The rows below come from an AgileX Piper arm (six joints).
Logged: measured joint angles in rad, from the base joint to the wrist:
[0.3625 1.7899 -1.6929 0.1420 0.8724 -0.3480]
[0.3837 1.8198 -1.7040 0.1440 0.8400 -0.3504]
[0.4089 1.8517 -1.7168 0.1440 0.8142 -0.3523]
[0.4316 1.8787 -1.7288 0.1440 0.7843 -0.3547]
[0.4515 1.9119 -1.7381 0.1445 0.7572 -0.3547]
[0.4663 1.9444 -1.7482 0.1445 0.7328 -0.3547]
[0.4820 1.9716 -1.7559 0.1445 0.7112 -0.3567]
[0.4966 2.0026 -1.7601 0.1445 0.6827 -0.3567]
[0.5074 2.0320 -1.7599 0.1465 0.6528 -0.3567]
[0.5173 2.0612 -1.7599 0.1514 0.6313 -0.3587]
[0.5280 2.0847 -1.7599 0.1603 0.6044 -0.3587]
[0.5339 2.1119 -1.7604 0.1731 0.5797 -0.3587]
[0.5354 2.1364 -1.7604 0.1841 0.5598 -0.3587]
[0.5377 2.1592 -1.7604 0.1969 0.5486 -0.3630]
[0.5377 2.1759 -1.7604 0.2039 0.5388 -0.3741]
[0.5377 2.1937 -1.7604 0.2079 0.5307 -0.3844]
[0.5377 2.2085 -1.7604 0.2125 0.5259 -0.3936]
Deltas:
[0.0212 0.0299 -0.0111 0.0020 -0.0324 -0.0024]
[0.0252 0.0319 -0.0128 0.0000 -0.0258 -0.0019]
[0.0227 0.0270 -0.0120 0.0000 -0.0299 -0.0024]
[0.0199 0.0332 -0.0093 0.0005 -0.0271 0.0000]
[0.0148 0.0325 -0.0101 0.0000 -0.0244 0.0000]
[0.0157 0.0272 -0.0077 0.0000 -0.0216 -0.0020]
[0.0146 0.0310 -0.0042 0.0000 -0.0285 0.0000]
[0.0108 0.0294 0.0002 0.0020 -0.0299 0.0000]
[0.0099 0.0292 0.0000 0.0049 -0.0215 -0.0020]
[0.0107 0.0235 0.0000 0.0089 -0.0269 0.0000]
[0.0059 0.0272 -0.0005 0.0128 -0.0247 0.0000]
[0.0015 0.0245 0.0000 0.0110 -0.0199 0.0000]
[0.0023 0.0228 0.0000 0.0128 -0.0112 -0.0043]
[0.0000 0.0167 0.0000 0.0070 -0.0098 -0.0111]
[0.0000 0.0178 0.0000 0.0040 -0.0081 -0.0103]
[0.0000 0.0148 0.0000 0.0046 -0.0048 -0.0092]

